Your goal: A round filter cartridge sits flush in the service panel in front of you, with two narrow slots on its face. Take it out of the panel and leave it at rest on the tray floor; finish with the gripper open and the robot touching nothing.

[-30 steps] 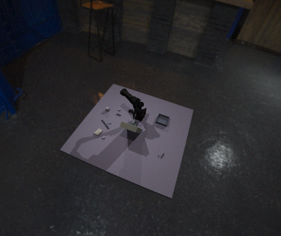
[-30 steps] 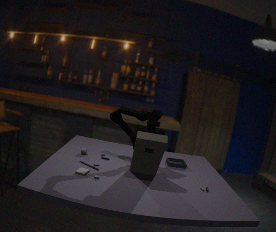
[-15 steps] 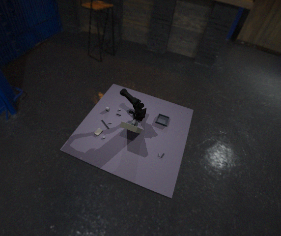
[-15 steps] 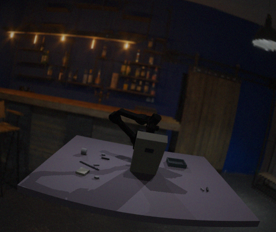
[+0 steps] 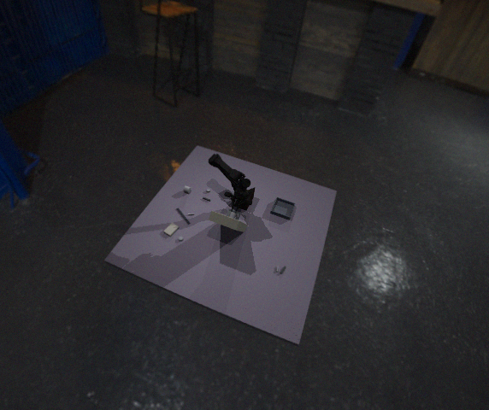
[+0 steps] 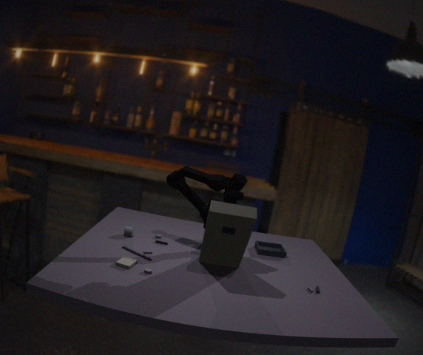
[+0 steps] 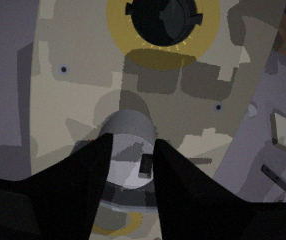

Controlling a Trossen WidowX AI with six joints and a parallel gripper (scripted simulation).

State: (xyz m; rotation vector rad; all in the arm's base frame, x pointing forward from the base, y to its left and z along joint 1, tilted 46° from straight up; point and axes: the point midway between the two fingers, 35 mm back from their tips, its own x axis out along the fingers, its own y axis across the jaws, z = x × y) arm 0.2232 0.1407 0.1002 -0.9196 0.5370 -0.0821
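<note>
Now: gripper tip 5 cm short of the service panel and 5 cm above it. From my gripper tip the other things lie so: tray 35 cm behind, 25 cm to the left, 19 cm below; then flat cream block 36 cm to the right, 23 cm ahead, 20 cm below.
</note>
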